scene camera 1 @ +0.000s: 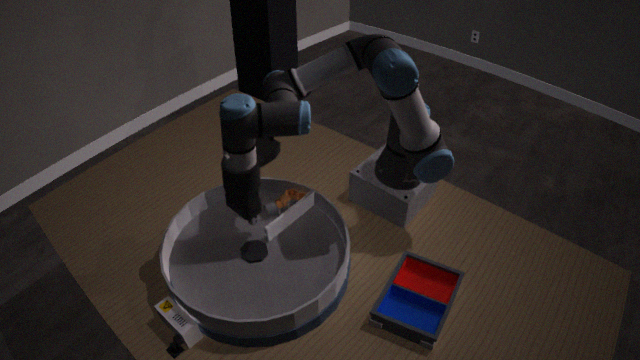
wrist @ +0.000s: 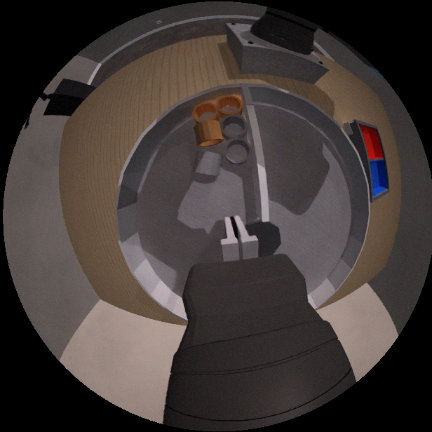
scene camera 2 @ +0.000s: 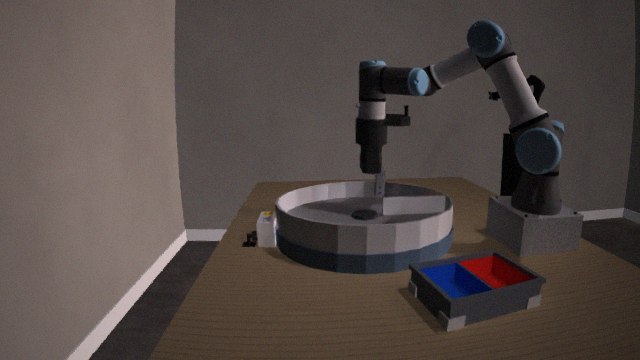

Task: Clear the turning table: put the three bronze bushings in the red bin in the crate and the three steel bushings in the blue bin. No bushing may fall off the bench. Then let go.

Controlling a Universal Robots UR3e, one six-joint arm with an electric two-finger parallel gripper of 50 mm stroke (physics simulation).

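Frame: origin at the arm's base, x back, y right, z up, level; metres.
Seen in the pictures: gripper, fingertip midpoint: (scene camera 1: 253, 222) (scene camera 2: 379, 195); arm's base, origin of the base link: (scene camera 1: 398, 173) (scene camera 2: 535, 206).
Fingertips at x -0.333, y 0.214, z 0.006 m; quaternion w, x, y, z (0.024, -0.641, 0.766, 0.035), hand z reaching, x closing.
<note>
Offsets run from my fingertips to a thing's top centre. "*": to the spot under its first point.
My gripper (scene camera 1: 253, 220) (scene camera 2: 380, 193) (wrist: 232, 225) is shut and empty over the turning table (scene camera 1: 250, 326) (scene camera 2: 352, 239) (wrist: 126, 200), near its hub. In the wrist view, two bronze bushings (wrist: 205, 104) (wrist: 230, 98) stand upright by the far wall; a third bronze bushing (wrist: 207, 133) lies on its side beside them. Two steel bushings (wrist: 234, 117) (wrist: 237, 161) stand near the divider. A third steel bushing (wrist: 208, 164) lies on its side, left of them and away from the divider. The red bin (scene camera 1: 427, 279) (scene camera 2: 496, 270) (wrist: 371, 142) and blue bin (scene camera 1: 412, 309) (scene camera 2: 454, 281) (wrist: 379, 177) look empty.
The divider @[* dz -0.016, dx +0.070, dy -0.052 m] (scene camera 1: 290, 216) (scene camera 2: 414, 205) (wrist: 261, 175) runs from the rim towards the hub @[dz -0.034, dx -0.046, dy -0.030 m] (scene camera 1: 254, 251). The crate (scene camera 1: 402, 334) (scene camera 2: 492, 306) stands beside the turning table. A white box with a warning label @[* dz -0.037, dx -0.280, dy -0.014 m] (scene camera 1: 180, 320) (scene camera 2: 267, 231) stands at the opposite side. The arm's base (scene camera 1: 380, 200) is behind.
</note>
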